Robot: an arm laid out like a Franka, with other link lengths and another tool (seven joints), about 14 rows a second.
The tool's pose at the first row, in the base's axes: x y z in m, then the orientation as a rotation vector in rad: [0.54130 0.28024 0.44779 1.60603 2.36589 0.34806]
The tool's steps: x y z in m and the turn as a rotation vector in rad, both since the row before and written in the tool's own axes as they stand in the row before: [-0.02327 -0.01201 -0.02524 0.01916 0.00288 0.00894]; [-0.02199 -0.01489 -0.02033 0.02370 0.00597 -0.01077]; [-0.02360 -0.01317 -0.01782 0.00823 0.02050 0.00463]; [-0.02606 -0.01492 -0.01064 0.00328 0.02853 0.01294]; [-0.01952 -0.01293 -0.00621 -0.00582 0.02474 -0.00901]
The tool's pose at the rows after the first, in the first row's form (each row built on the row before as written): [0.53043 0.25295 0.46923 1.62611 2.37191 0.33070]; [0.51836 0.22619 0.48526 1.62429 2.39701 0.30696]; [0.50981 0.19865 0.49998 1.63827 2.41297 0.31649]; [0.50293 0.16838 0.50712 1.66251 2.42570 0.34047]; [0.49667 0.14512 0.50972 1.65418 2.44675 0.36857]
